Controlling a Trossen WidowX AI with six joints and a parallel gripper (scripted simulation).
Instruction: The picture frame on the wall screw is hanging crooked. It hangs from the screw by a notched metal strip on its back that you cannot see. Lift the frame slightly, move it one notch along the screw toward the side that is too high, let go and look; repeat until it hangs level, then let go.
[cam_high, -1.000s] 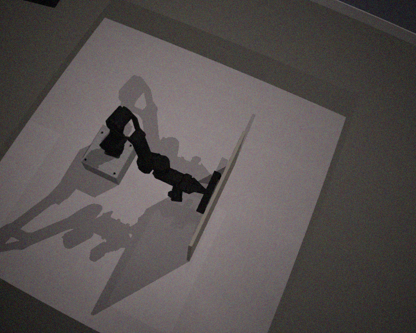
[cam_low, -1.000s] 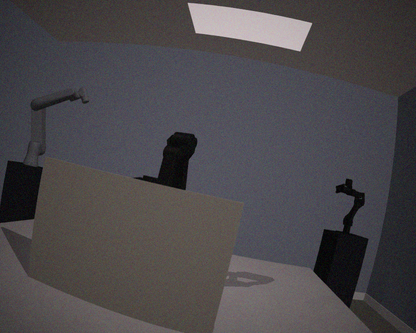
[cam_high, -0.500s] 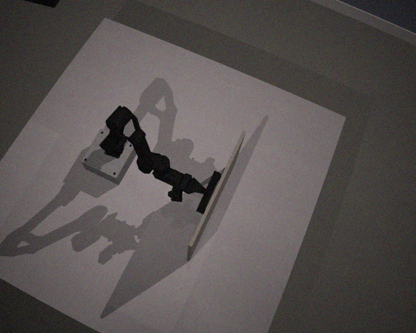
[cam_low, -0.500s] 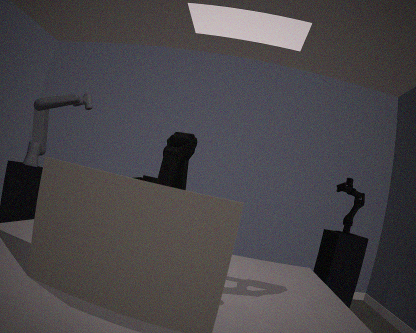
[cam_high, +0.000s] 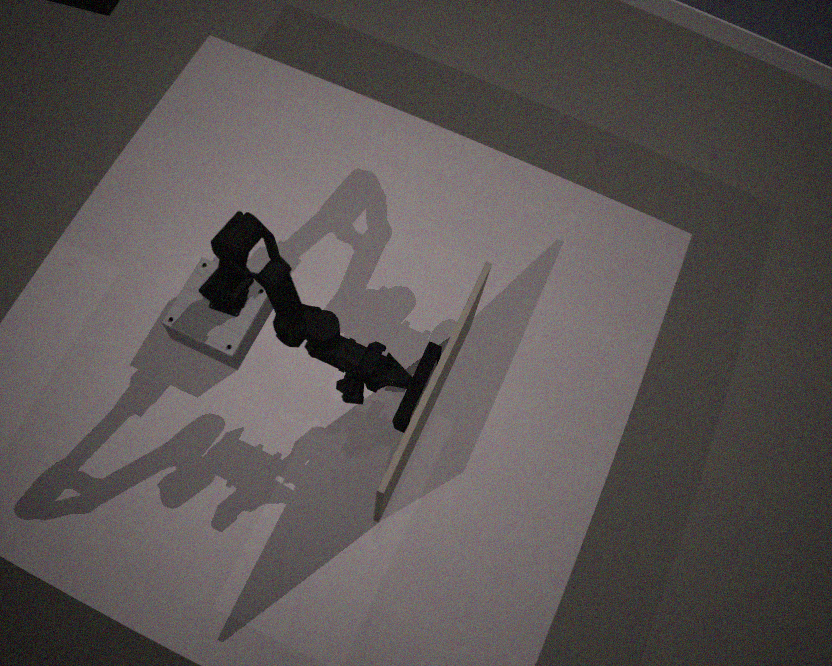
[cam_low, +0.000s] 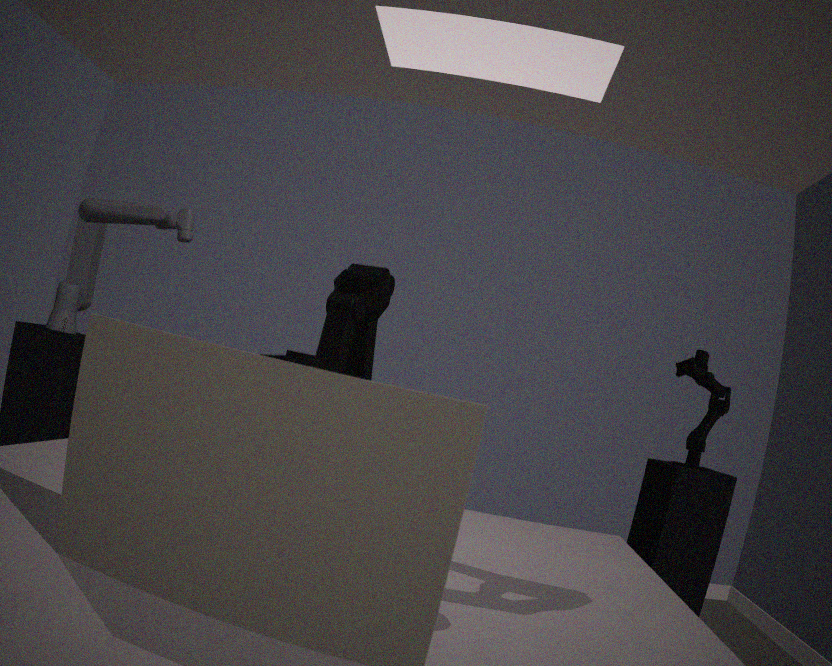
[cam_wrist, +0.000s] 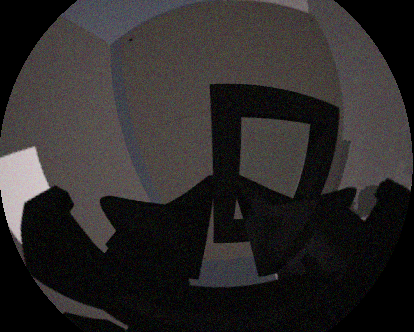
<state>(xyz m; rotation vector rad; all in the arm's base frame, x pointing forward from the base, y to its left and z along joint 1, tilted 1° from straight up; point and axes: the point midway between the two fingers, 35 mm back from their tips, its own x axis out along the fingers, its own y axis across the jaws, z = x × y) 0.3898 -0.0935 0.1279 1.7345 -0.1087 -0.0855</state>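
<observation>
The picture frame is 5 cm below my gripper tip, 1 cm to the left of it and 1 cm ahead of it. Round my gripper tip: beige wall panel 6 cm below, 2 cm ahead, 1 cm to the left.
</observation>
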